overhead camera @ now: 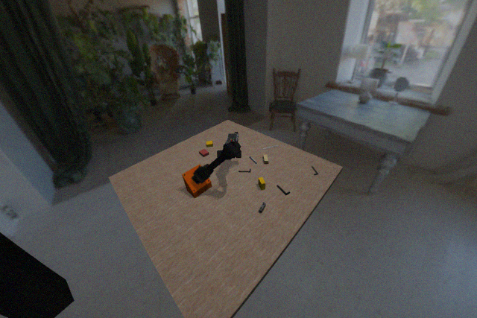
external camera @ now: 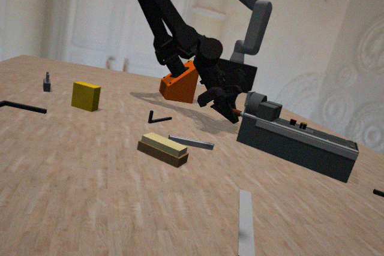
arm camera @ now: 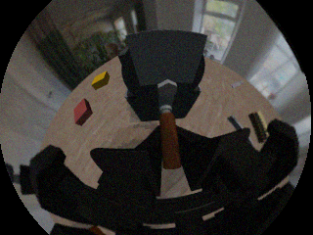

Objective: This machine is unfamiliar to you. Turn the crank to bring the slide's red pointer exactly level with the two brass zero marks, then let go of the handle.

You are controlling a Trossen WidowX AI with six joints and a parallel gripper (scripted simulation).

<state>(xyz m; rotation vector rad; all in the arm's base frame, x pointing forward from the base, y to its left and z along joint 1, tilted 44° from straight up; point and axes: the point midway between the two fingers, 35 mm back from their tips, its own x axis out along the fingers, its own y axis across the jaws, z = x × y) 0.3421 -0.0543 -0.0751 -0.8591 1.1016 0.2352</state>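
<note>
My gripper tip is now 30 mm below the brown crank handle, 20 mm past it and 10 mm to the left of it. The rest, counted from my gripper tip: red pointer (120 mm ahead, 80 mm to the left, 50 mm above); then red block (240 mm to the left, 70 mm behind, 20 mm below); then grey bar (170 mm to the right, 80 mm ahead, 30 mm below).
</note>
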